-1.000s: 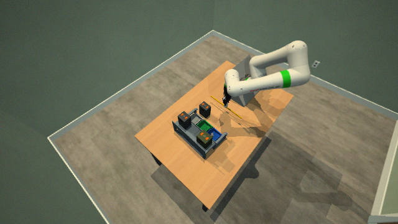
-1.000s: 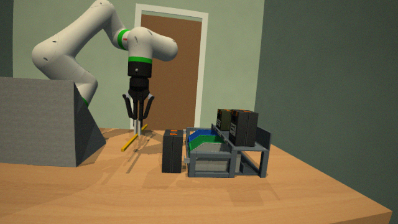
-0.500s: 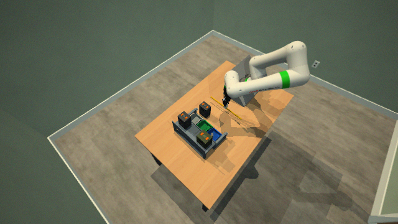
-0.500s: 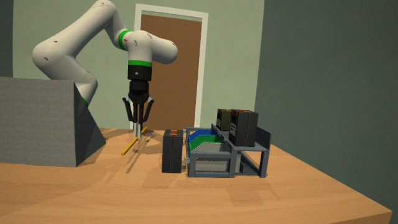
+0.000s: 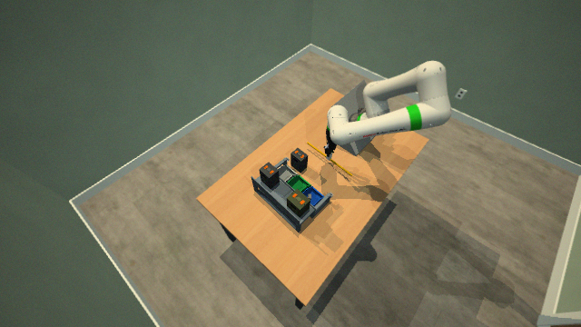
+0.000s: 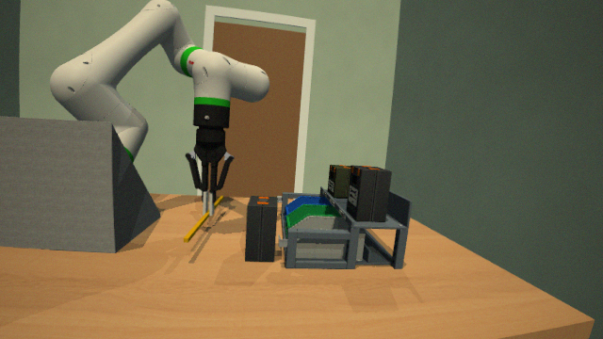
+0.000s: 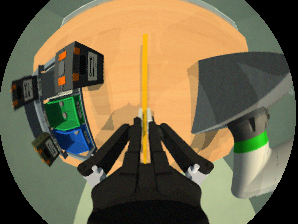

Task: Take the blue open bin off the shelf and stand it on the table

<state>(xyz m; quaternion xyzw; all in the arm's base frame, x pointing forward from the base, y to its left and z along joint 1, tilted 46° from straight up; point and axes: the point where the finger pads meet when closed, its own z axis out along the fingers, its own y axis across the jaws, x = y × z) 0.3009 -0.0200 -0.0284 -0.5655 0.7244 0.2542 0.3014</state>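
Now: hand 32 cm short of the blue open bin, 5 cm to the right of it and 4 cm above it. Round my hand: green bin: 30 cm ahead, 6 cm to the right, 4 cm below; then black box: 15 cm to the right, 13 cm ahead, 2 cm below; then yellow rod: 3 cm below.
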